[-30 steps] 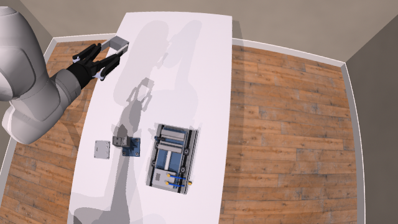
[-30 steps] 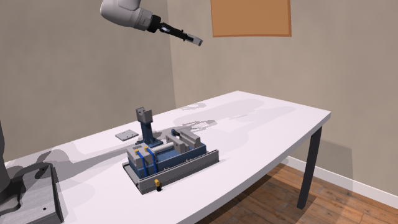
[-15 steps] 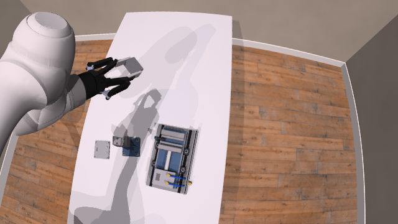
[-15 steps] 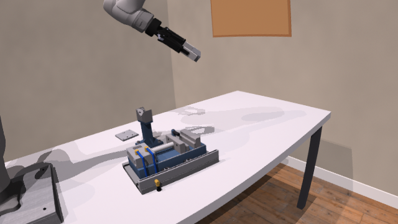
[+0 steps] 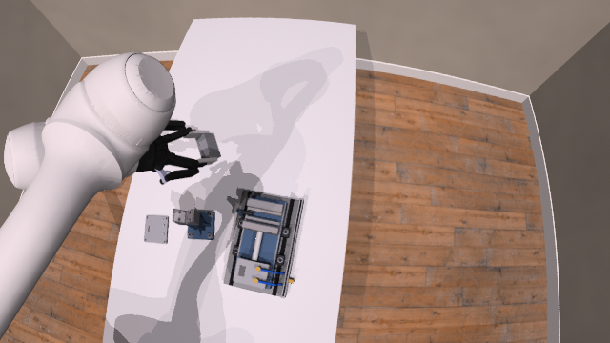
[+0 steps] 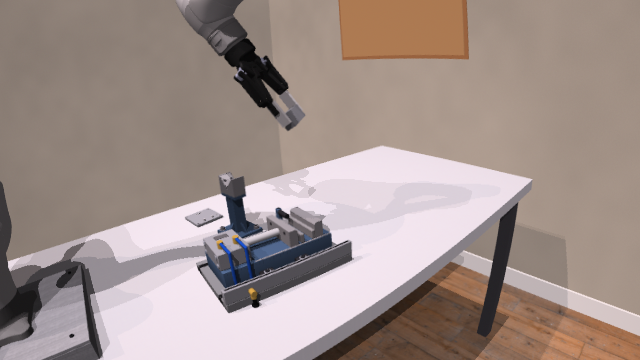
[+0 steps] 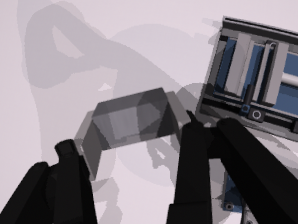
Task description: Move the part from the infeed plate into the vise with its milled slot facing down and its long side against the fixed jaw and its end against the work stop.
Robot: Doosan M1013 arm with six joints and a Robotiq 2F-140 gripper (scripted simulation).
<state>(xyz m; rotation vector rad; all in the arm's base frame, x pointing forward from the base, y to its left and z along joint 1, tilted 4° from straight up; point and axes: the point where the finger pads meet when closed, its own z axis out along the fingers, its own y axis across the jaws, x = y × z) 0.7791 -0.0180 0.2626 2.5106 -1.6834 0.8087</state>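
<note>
My hand is 1 cm short of the part and 2 cm above it. Also, from my hand: blue post (13 cm behind, 8 cm to the left, 26 cm below); then fixed jaw (6 cm behind, 13 cm to the right, 24 cm below); then moving jaw (13 cm behind, 12 cm to the right, 24 cm below).
</note>
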